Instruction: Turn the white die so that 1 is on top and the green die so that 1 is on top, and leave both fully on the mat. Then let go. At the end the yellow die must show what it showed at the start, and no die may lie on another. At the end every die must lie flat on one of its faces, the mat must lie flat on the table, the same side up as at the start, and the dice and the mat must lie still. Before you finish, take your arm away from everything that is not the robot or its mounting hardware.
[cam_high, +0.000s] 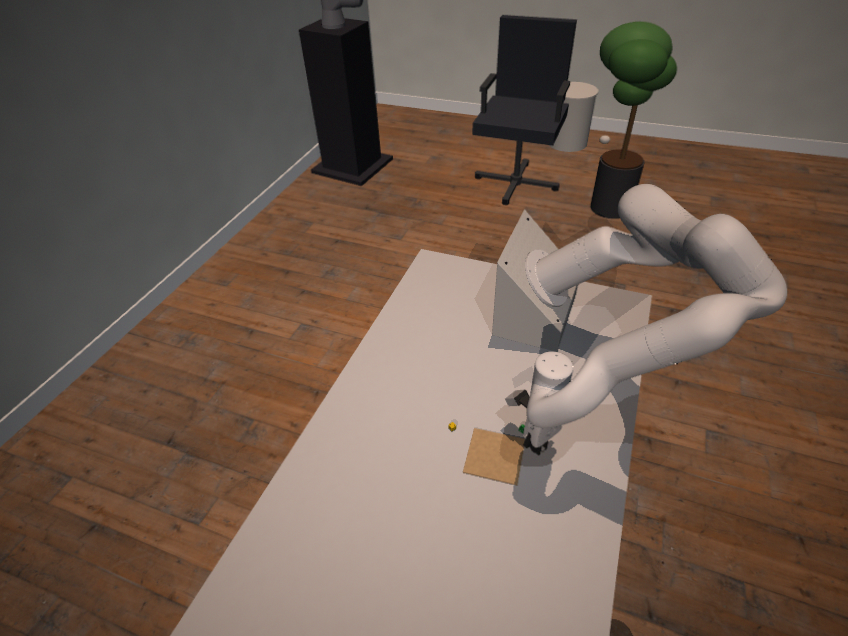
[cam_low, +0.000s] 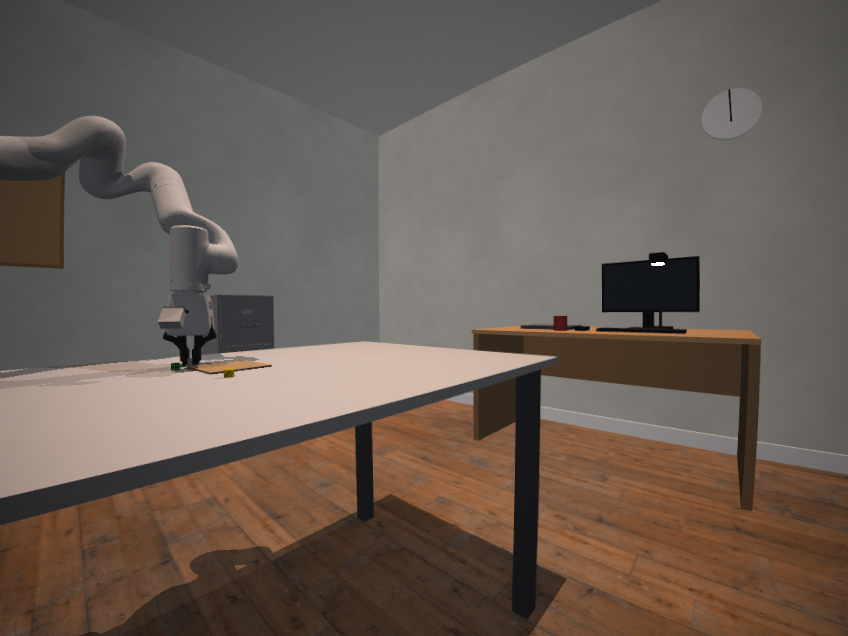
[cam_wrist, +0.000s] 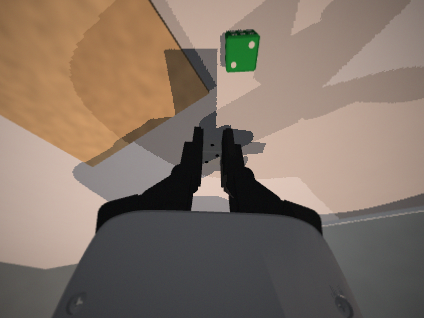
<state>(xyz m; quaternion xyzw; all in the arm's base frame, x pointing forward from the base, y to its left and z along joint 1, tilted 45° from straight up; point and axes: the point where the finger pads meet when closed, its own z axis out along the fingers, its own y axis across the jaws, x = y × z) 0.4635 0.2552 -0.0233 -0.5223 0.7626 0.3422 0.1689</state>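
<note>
The green die is 60 mm to the right of my hand, 40 mm behind it and 20 mm below it. Round my hand: mat 90 mm to the right, 70 mm ahead, 20 mm below; then white die 10 mm to the left, 10 mm below; then yellow die 230 mm to the right, 40 mm ahead, 20 mm below.
</note>
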